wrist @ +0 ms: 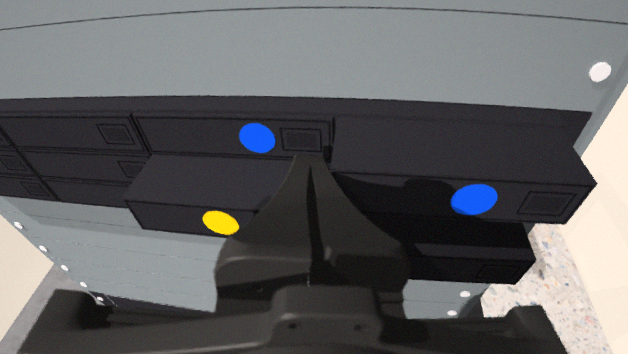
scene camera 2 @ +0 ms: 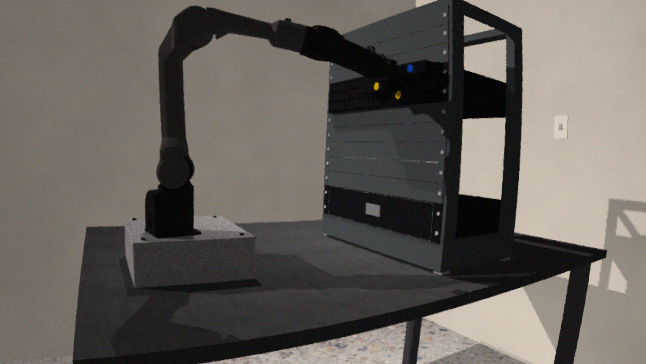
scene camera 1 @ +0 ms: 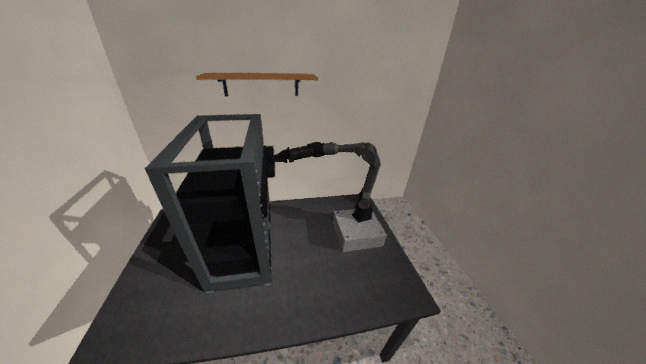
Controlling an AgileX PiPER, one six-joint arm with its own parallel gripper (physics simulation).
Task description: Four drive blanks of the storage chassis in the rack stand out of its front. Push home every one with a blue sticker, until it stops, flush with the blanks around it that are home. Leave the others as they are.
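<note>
The upper right blank (wrist: pixel 509 199) (scene camera 2: pixel 425 66) has a blue sticker and stands far out of the chassis (wrist: pixel 225 105). To its left, a blank (wrist: pixel 200 137) with a blue sticker looks flush with its left neighbour. Below that one, a blank (wrist: pixel 170 215) with a yellow sticker (scene camera 2: pixel 376 86) stands out. A lower right blank (wrist: pixel 450 267) also stands out; its yellow sticker (scene camera 2: pixel 398 94) shows in scene camera 2 and is hidden in the wrist view. My gripper (wrist: pixel 307 173) is shut and empty, its tips in front of the flush blue blank's lower right part, left of the protruding blue blank.
The rack (scene camera 1: pixel 182 225) (scene camera 2: pixel 450 200) stands on the dark table (scene camera 1: pixel 320 310) (scene camera 2: pixel 300 320). Protruding blanks flank my fingers on the right and below. Grey panels lie above and below the chassis. The arm stands on a speckled block (scene camera 1: pixel 362 242) (scene camera 2: pixel 195 262). A wooden shelf (scene camera 1: pixel 257 76) hangs on the wall.
</note>
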